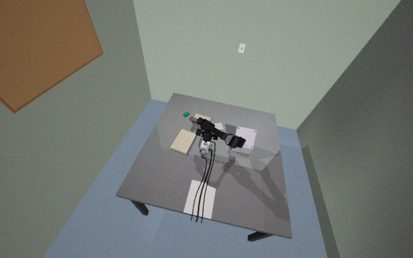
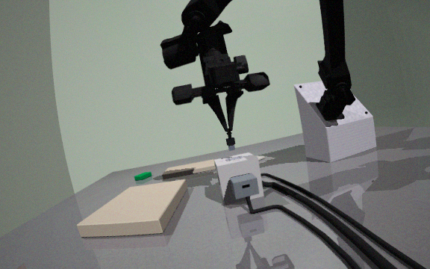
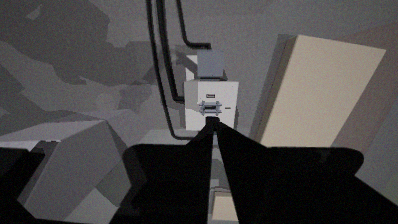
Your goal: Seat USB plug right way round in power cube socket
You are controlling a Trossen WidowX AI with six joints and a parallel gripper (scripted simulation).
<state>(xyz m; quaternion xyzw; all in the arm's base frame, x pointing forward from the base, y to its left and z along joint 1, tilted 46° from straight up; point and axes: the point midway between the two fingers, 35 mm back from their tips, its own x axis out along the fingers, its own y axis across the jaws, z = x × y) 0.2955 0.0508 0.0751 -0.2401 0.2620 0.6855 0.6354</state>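
My gripper tip is 20 mm above the black USB plug. From my gripper tip the other things lie so: green block (300 mm ahead, 380 mm to the right, 120 mm below); tan slab (210 mm ahead, 20 mm to the right, 120 mm below).
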